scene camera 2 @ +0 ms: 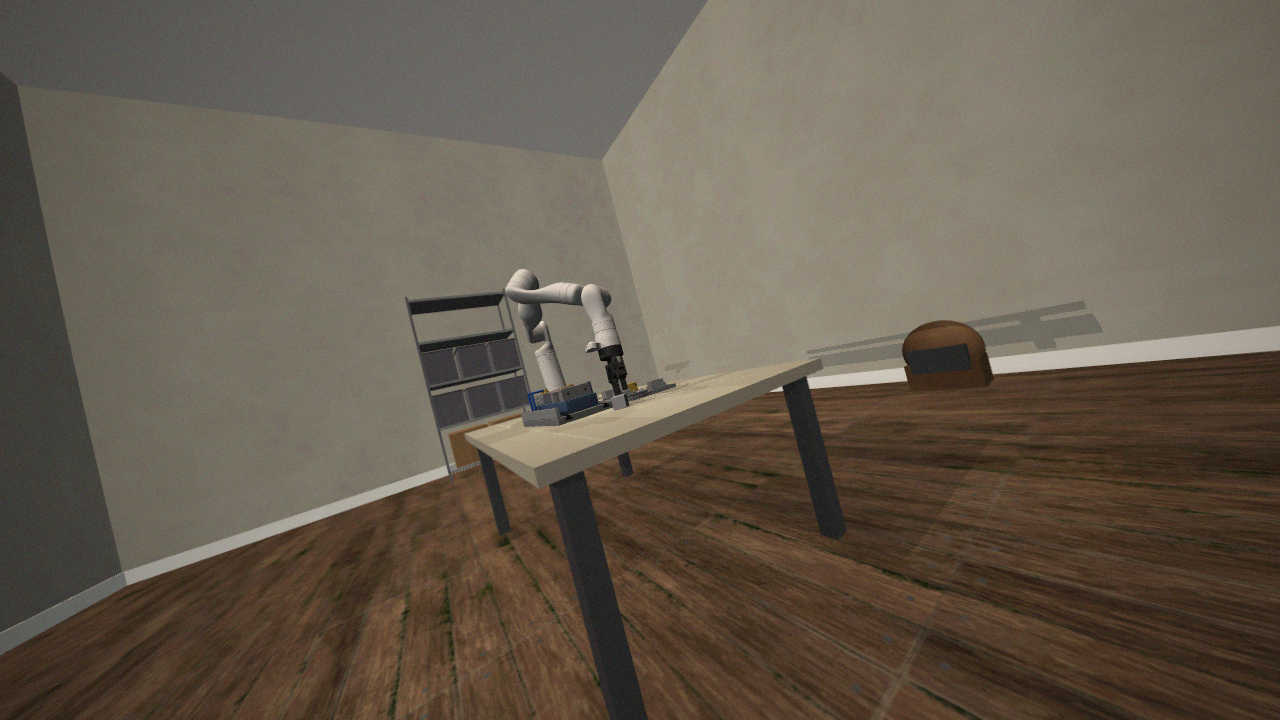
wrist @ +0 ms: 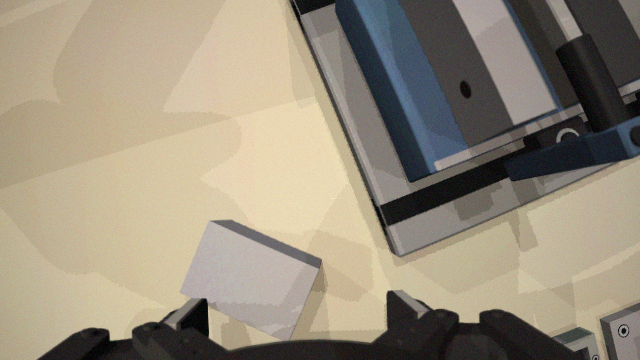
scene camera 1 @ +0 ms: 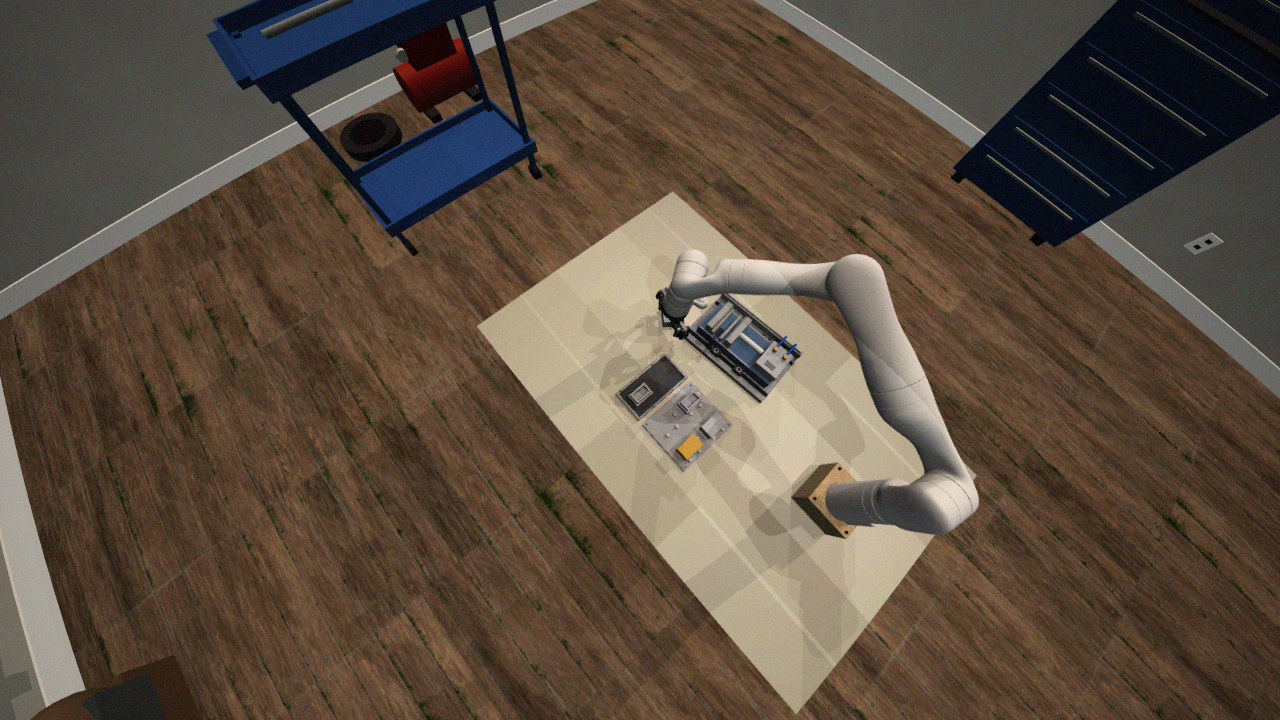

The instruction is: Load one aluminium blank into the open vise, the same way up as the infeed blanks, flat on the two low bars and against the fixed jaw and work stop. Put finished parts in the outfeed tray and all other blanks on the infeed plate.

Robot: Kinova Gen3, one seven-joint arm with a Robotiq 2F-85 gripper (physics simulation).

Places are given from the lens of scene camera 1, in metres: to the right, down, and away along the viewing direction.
grey infeed plate [scene camera 1: 662, 422]: 0.06, 0.17, 1.03
